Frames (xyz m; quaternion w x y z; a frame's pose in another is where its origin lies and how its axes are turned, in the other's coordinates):
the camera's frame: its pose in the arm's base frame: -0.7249 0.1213 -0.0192 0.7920 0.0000 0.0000 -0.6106
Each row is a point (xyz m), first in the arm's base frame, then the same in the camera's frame.
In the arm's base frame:
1: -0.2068 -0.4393 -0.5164
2: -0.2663 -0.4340 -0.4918
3: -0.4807 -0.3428 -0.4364
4: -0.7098 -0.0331 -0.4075
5: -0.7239 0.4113 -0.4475
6: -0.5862 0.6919 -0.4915
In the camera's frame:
1: 0.6740 0.3584 -0.4972
2: 0.6537 0.3022 -0.4726
3: 0.5110 0.1181 -0.4172
4: 0.1532 -0.0247 -0.3883
5: -0.2802 0.0747 -0.4283
6: -0.5165 0.2793 -0.4723

